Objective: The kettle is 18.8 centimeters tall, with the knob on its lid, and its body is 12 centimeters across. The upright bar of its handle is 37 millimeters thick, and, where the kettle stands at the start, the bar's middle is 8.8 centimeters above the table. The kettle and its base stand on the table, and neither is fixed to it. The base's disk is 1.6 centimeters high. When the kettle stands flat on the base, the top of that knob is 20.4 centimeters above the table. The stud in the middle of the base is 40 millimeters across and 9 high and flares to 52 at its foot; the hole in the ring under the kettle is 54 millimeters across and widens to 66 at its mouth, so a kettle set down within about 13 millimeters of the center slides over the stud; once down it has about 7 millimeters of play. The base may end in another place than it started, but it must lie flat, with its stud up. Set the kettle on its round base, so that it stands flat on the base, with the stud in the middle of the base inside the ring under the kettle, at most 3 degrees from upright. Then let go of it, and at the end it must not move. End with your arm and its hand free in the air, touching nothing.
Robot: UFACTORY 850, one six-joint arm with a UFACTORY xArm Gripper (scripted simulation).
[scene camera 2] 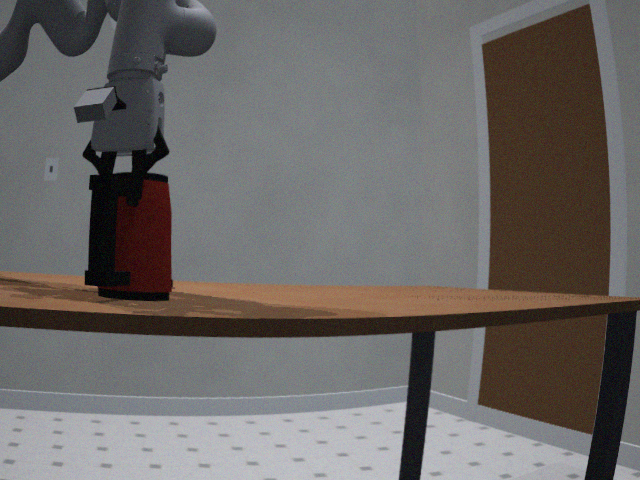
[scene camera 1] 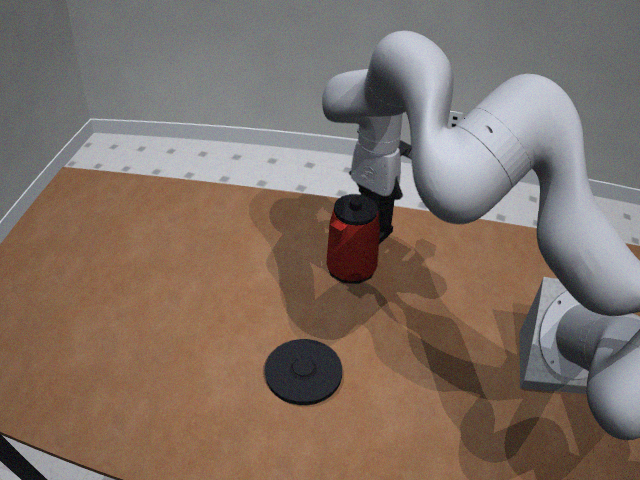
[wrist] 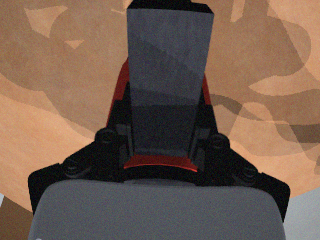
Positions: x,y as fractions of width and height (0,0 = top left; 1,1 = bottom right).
Scene:
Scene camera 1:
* gripper: 0.58,0.44
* round black base: 0.47,0.80

